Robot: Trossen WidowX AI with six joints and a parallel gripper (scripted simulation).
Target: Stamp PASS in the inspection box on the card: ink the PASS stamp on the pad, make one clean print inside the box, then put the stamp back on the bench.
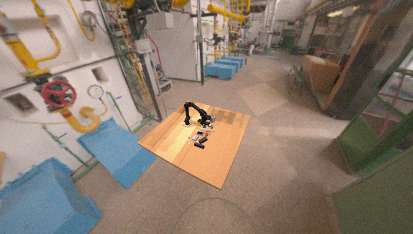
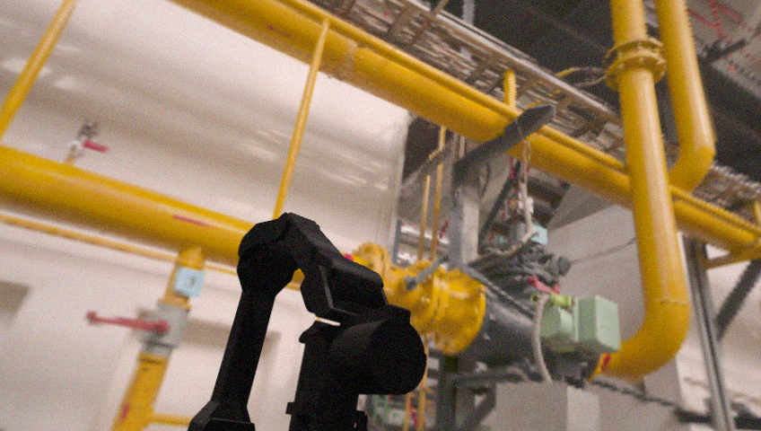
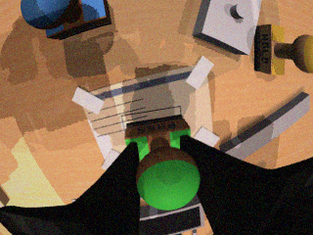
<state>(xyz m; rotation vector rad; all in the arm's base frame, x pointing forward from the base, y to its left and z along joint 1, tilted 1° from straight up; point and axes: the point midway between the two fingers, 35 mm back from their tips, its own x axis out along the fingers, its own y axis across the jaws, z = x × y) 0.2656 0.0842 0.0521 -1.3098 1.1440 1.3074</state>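
Now: gripper tip 4 cm above the white card. The rest, counted from my gripper tip: grey strip: 2 cm behind, 8 cm to the right, 3 cm below; then blue-knobbed stamp: 5 cm behind, 8 cm to the left, 2 cm below; then green-knobbed stamp: right at my gripper tip.
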